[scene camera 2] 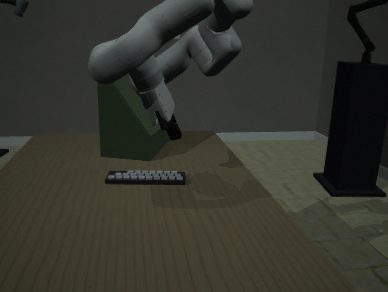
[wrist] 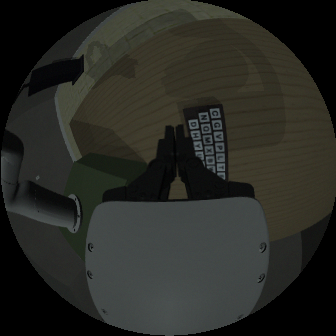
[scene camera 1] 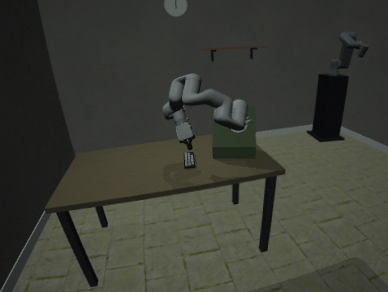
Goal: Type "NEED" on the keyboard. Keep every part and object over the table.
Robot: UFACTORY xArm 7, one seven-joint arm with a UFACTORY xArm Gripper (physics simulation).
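Seen in the pictures: gripper, fingertip midpoint: point(scene camera 2: 176, 137) point(wrist: 175, 136) point(scene camera 1: 190, 149); arm's base, origin of the base link: point(wrist: 72, 213).
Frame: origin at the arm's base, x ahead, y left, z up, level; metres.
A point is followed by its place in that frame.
Observation:
The keyboard point(scene camera 1: 189, 160) @(z -0.197, x 0.347, y 0.095 m) point(scene camera 2: 145, 178) @(z -0.202, x 0.370, y 0.064 m) point(wrist: 209, 142) @(z -0.197, x 0.352, y 0.104 m) is small and black with light keys in three rows and lies flat on the table point(scene camera 1: 125, 175) @(z -0.215, x 0.763, y 0.204 m) point(scene camera 2: 125, 230) @(z -0.215, x 0.631, y 0.053 m) point(wrist: 300, 125) @(z -0.215, x 0.574, y 0.143 m). In the wrist view the keys C, G, V, P, L, T, the keys N, Q, M, X, B, and the keys D, H, Y can be read; keys farther down that view are partly hidden behind the fingers. My gripper point(scene camera 1: 189, 147) @(z -0.095, x 0.332, y 0.147 m) point(scene camera 2: 177, 137) @(z -0.095, x 0.332, y 0.147 m) point(wrist: 175, 136) @(z -0.095, x 0.332, y 0.147 m) is shut and empty. It hangs above the table, higher than the keyboard and beyond it in the second scene view, apart from the keys.
A green wedge-shaped block point(scene camera 1: 234, 140) @(z -0.092, x 0.036, y 0.061 m) point(scene camera 2: 122, 125) @(z -0.102, x 0.170, y -0.032 m) point(wrist: 95, 175) @(z -0.117, x 0.080, y 0.072 m), which bears the arm's base, stands on the table beside the keyboard. A black pedestal point(scene camera 1: 330, 107) point(scene camera 2: 356, 125) with another arm on it stands on the floor away from the table.

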